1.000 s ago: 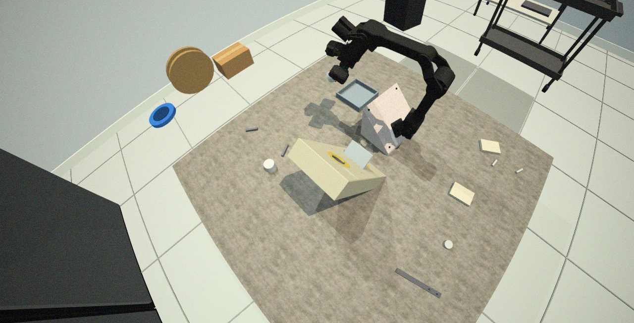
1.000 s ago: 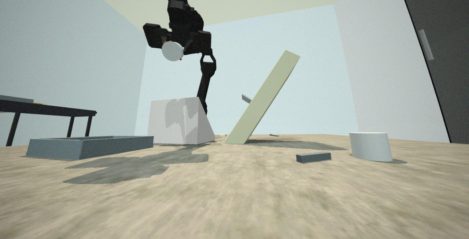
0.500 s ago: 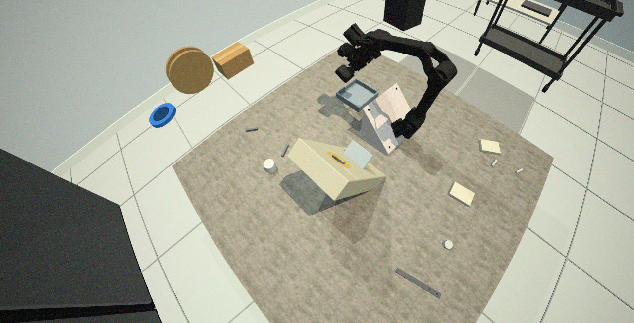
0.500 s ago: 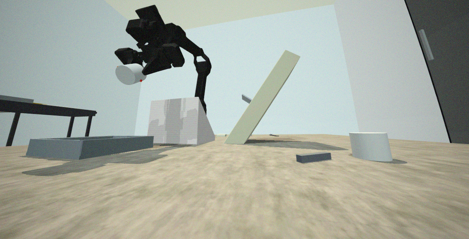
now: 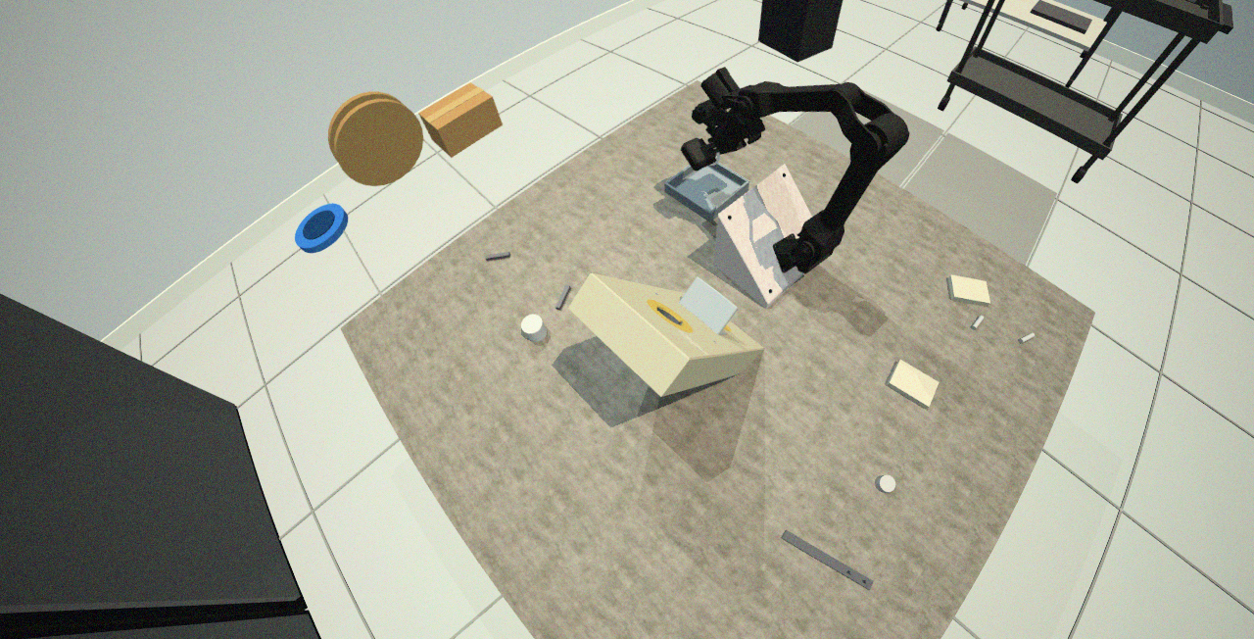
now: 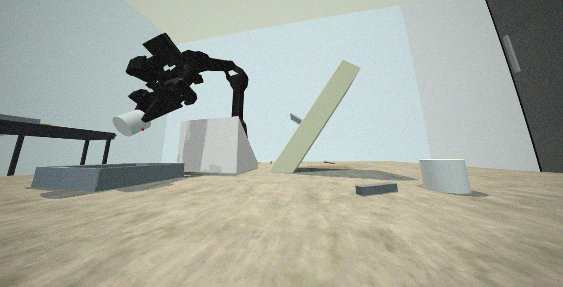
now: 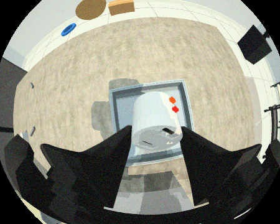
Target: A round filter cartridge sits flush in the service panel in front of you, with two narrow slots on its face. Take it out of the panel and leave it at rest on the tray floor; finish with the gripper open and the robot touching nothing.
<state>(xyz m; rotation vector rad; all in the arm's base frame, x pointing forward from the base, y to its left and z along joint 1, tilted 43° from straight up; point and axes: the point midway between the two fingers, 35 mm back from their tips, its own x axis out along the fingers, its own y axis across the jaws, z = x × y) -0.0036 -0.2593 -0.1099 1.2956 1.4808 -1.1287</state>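
The grey-blue tray lies 11 cm below my gripper tip and 1 cm to the right of it. The rest, counted from my gripper tip: white round filter cartridge (right at my gripper tip); cream service panel (34 cm to the left, 34 cm ahead, 5 cm above).
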